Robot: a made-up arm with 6 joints. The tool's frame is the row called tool.
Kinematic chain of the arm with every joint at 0, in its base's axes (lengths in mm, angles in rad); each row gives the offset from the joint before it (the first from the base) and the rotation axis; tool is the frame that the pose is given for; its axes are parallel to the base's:
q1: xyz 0 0 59.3 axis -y
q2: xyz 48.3 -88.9 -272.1 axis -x
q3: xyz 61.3 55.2 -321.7 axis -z
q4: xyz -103.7 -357.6 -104 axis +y
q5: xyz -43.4 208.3 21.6 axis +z
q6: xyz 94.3 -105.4 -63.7 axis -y
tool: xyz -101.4 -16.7 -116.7
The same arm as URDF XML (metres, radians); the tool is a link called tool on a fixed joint. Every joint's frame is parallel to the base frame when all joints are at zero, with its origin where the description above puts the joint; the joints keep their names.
<robot name="arm">
<link name="base_link"/>
<link name="link1"/>
<link name="link2"/>
<link name="link3"/>
<link name="link4"/>
<link name="link5"/>
<link name="link6"/>
<link name="tool"/>
<joint name="q1" type="continuous"><parent link="base_link"/><child link="link1"/><origin xyz="0.0000 0.0000 0.0593" rpy="0.0000 0.0000 0.0000"/><axis xyz="0 -1 0"/></joint>
<joint name="q2" type="continuous"><parent link="link1"/><child link="link2"/><origin xyz="0.0483 -0.0889 -0.2721" rpy="0.0000 0.0000 0.0000"/><axis xyz="-1 0 0"/></joint>
<joint name="q3" type="continuous"><parent link="link2"/><child link="link3"/><origin xyz="0.0613 0.0552 -0.3217" rpy="0.0000 0.0000 0.0000"/><axis xyz="0 0 -1"/></joint>
<joint name="q4" type="continuous"><parent link="link3"/><child link="link4"/><origin xyz="-0.1037 -0.3576 -0.1040" rpy="0.0000 0.0000 0.0000"/><axis xyz="0 1 0"/></joint>
<joint name="q5" type="continuous"><parent link="link4"/><child link="link5"/><origin xyz="-0.0434 0.2083 0.0216" rpy="0.0000 0.0000 0.0000"/><axis xyz="0 0 1"/></joint>
<joint name="q6" type="continuous"><parent link="link5"/><child link="link6"/><origin xyz="0.0943 -0.1054 -0.0637" rpy="0.0000 0.0000 0.0000"/><axis xyz="0 -1 0"/></joint>
<joint name="tool_fixed" type="fixed"><parent link="link6"/><child link="tool"/><origin xyz="-0.1014 -0.0167 -0.1167" rpy="0.0000 0.0000 0.0000"/></joint>
</robot>

